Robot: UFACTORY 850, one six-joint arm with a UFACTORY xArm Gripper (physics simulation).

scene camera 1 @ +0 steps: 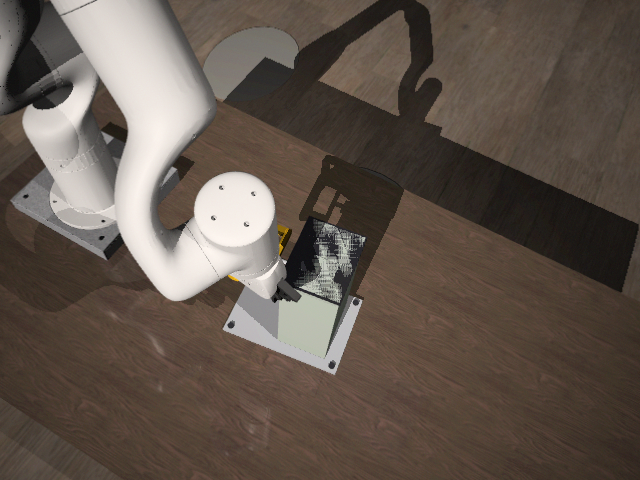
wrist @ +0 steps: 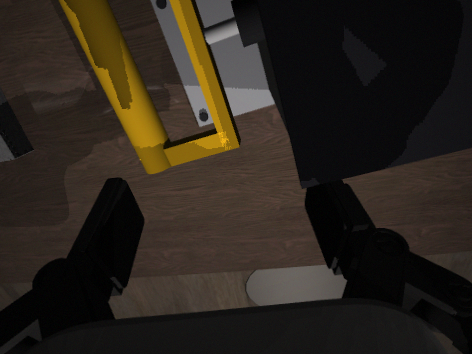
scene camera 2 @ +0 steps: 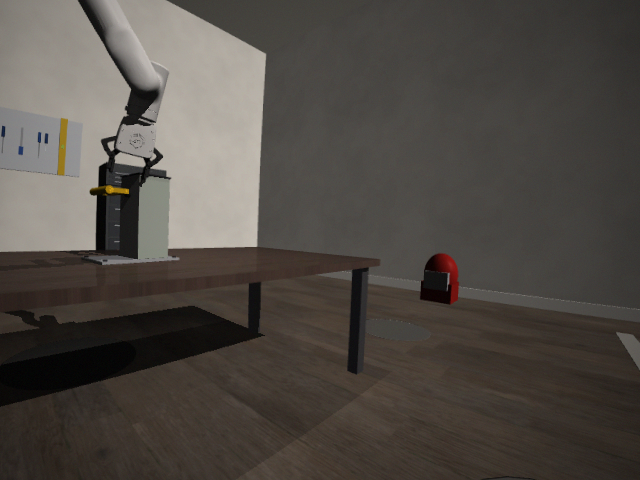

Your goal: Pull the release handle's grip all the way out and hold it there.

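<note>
The yellow release handle (scene camera 1: 283,235) (scene camera 2: 108,190) (wrist: 135,120) juts from the side of a pale green housing with a dark top (scene camera 1: 310,322) (scene camera 2: 154,217) (wrist: 360,120). In the wrist view its round grip bar runs parallel to a flat yellow bar, and a short silver rod (wrist: 221,32) joins that bar to the housing. My gripper (scene camera 1: 285,292) (scene camera 2: 127,176) (wrist: 221,190) is open and empty. In the wrist view the handle's near end lies beyond the space between the fingers, and the right fingertip is at the housing's corner. The arm hides much of the handle in scene camera 1.
The housing stands on a light base plate (scene camera 1: 258,330) (scene camera 2: 111,260) (wrist: 192,100) with bolts, on the brown table (scene camera 1: 465,361) (scene camera 2: 310,260). A dark ribbed unit (scene camera 2: 107,217) shows behind the housing in scene camera 2. The arm's grey mounting block (scene camera 1: 36,196) is at the left.
</note>
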